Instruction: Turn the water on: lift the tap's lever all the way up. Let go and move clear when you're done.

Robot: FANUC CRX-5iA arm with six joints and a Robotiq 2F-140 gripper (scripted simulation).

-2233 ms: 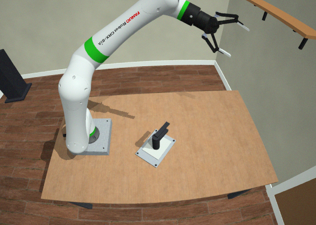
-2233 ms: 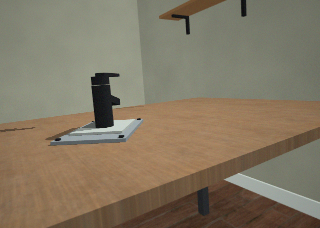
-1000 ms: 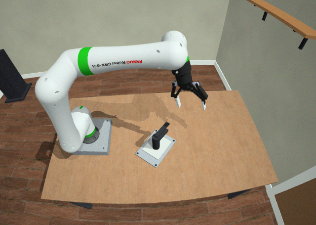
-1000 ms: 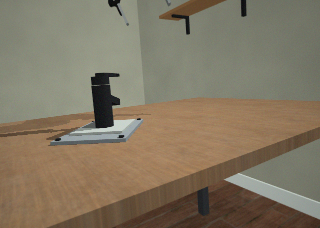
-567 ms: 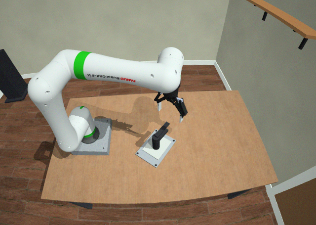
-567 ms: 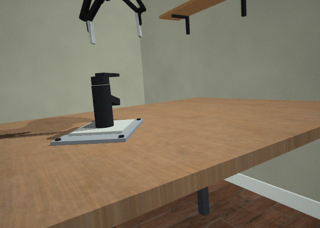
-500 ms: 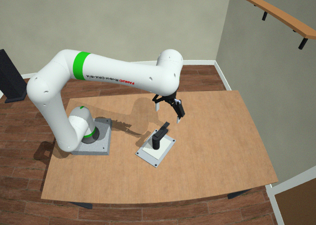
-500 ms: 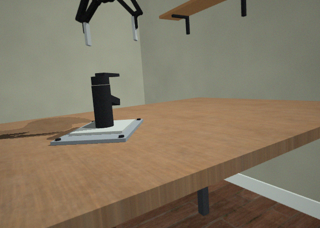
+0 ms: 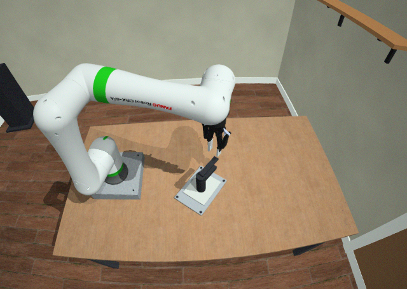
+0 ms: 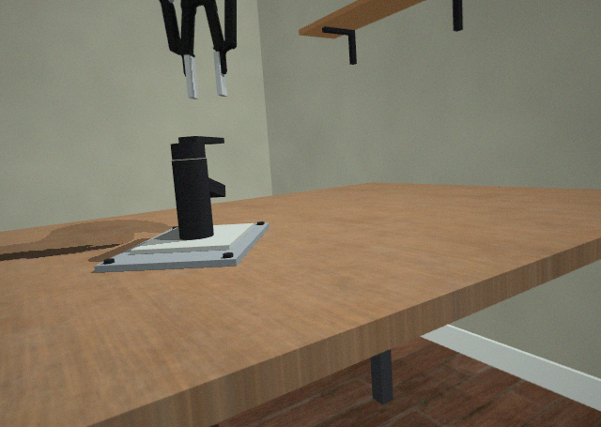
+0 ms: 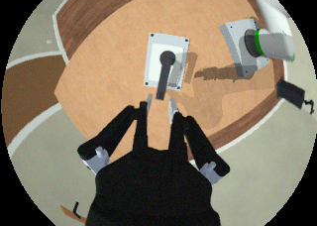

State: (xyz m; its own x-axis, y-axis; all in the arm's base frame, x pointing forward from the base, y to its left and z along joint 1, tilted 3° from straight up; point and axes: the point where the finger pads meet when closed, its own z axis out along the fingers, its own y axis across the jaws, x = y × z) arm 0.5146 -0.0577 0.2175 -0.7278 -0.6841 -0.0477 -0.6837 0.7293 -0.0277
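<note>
Now: hand 3 cm past the flat lever, 3 cm to the left of it and 10 cm above it. Round my hand: black tap (5 cm behind, 5 cm to the right, 16 cm below).
</note>
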